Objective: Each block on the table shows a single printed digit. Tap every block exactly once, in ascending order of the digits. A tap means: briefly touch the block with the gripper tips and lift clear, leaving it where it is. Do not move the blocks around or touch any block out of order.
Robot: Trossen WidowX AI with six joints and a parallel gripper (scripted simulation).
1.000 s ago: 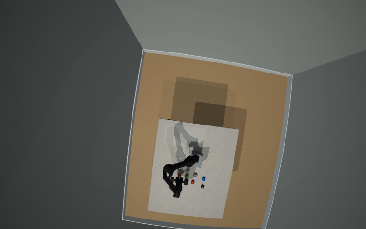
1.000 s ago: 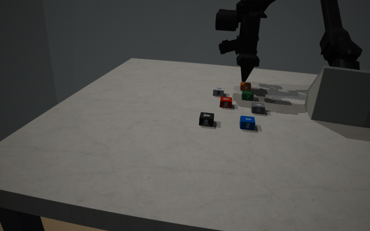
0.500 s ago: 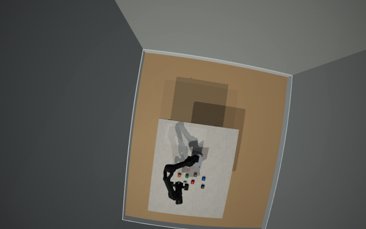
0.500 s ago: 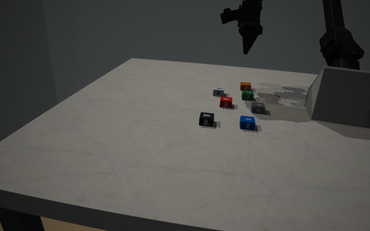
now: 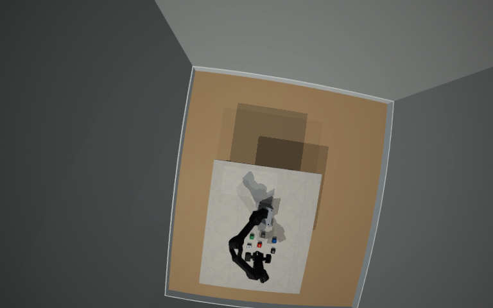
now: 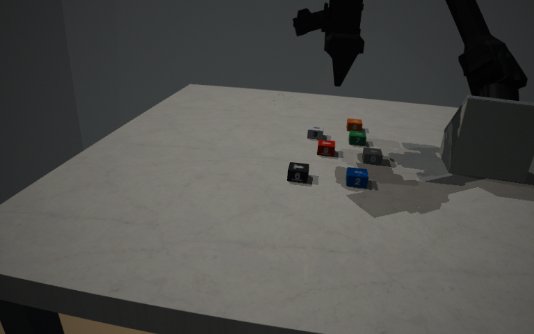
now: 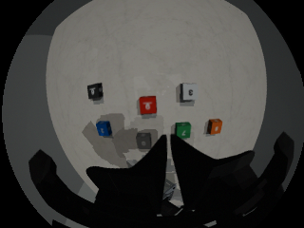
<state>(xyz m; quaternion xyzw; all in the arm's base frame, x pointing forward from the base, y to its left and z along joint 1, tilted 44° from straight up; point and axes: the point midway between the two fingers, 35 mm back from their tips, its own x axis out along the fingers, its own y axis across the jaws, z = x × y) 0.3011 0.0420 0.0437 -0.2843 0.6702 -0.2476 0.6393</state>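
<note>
Right now the red block is 1 cm ahead of my gripper tip, 3 cm to the left of it and 11 cm below it. From my gripper tip the other things lie so: white block (4 cm ahead, 5 cm to the right, 11 cm below); then green block (5 cm behind, 5 cm to the right, 11 cm below); then grey block (8 cm behind, 4 cm to the left, 11 cm below).
</note>
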